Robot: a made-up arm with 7 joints. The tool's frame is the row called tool.
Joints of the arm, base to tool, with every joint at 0 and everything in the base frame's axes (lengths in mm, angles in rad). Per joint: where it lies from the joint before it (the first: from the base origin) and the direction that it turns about. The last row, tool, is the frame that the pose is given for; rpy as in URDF.
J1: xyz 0 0 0 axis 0.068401 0.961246 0.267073
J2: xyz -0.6 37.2 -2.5 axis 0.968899 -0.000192 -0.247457
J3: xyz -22 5.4 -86 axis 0.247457 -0.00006 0.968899
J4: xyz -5.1 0 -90.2 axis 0.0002 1 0.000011
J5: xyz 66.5 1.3 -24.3 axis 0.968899 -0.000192 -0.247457
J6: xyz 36.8 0 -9.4 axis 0.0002 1 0.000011
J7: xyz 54.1 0 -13.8 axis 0.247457 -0.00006 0.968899
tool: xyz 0 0 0 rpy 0 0.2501 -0.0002
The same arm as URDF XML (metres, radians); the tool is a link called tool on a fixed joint. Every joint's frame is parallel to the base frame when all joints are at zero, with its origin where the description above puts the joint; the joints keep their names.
<robot name="arm">
  <link name="base"/>
  <link name="link1"/>
  <link name="link2"/>
  <link name="link3"/>
  <link name="link4"/>
  <link name="link5"/>
  <link name="link6"/>
  <link name="link7"/>
  <link name="tool"/>
  <joint name="J1" type="continuous">
    <parent link="base"/>
    <child link="link1"/>
    <origin xyz="0 0 0" rpy="0 0 0"/>
    <axis xyz="0.068403 0.961235 0.26711"/>
  </joint>
  <joint name="J2" type="continuous">
    <parent link="link1"/>
    <child link="link2"/>
    <origin xyz="-0.0006 0.0372 -0.0025" rpy="0 0 0"/>
    <axis xyz="0.968889 -0.0002 -0.247497"/>
  </joint>
  <joint name="J3" type="continuous">
    <parent link="link2"/>
    <child link="link3"/>
    <origin xyz="-0.022 0.0054 -0.086" rpy="0 0 0"/>
    <axis xyz="0.247497 -0.0001 0.968889"/>
  </joint>
  <joint name="J4" type="continuous">
    <parent link="link3"/>
    <child link="link4"/>
    <origin xyz="-0.0051 0 -0.0902" rpy="0 0 0"/>
    <axis xyz="0.0002 1 0"/>
  </joint>
  <joint name="J5" type="continuous">
    <parent link="link4"/>
    <child link="link5"/>
    <origin xyz="0.0665 0.0013 -0.0243" rpy="0 0 0"/>
    <axis xyz="0.968889 -0.0002 -0.247497"/>
  </joint>
  <joint name="J6" type="continuous">
    <parent link="link5"/>
    <child link="link6"/>
    <origin xyz="0.0368 0 -0.0094" rpy="0 0 0"/>
    <axis xyz="0.0002 1 0"/>
  </joint>
  <joint name="J7" type="continuous">
    <parent link="link6"/>
    <child link="link7"/>
    <origin xyz="0.0541 0 -0.0138" rpy="0 0 0"/>
    <axis xyz="0.247497 -0.0001 0.968889"/>
  </joint>
  <joint name="tool_joint" type="fixed">
    <parent link="link7"/>
    <child link="tool"/>
    <origin xyz="0 0 0" rpy="0 0.2501 -0.0002"/>
  </joint>
</robot>

